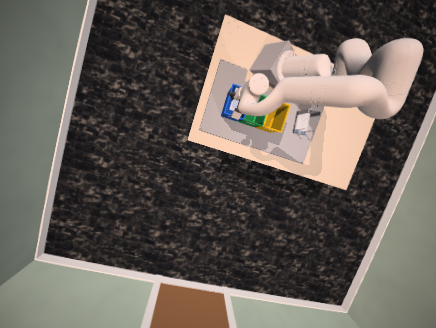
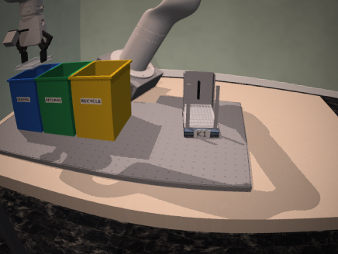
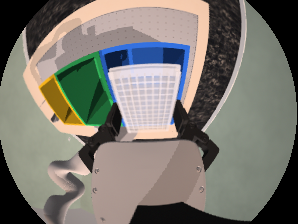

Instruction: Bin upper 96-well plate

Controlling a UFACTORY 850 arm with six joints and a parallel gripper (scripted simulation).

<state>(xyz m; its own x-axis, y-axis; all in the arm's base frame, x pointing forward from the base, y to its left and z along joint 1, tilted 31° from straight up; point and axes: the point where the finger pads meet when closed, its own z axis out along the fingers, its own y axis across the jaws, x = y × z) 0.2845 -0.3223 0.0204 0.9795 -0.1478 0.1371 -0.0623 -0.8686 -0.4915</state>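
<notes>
My gripper is now 130 mm above the blue general bin. Also, from my hand: green returns bin 130 mm to the left, 130 mm below, 10 mm ahead; yellow recycle bin 260 mm to the left, 130 mm below, 20 mm ahead.
</notes>
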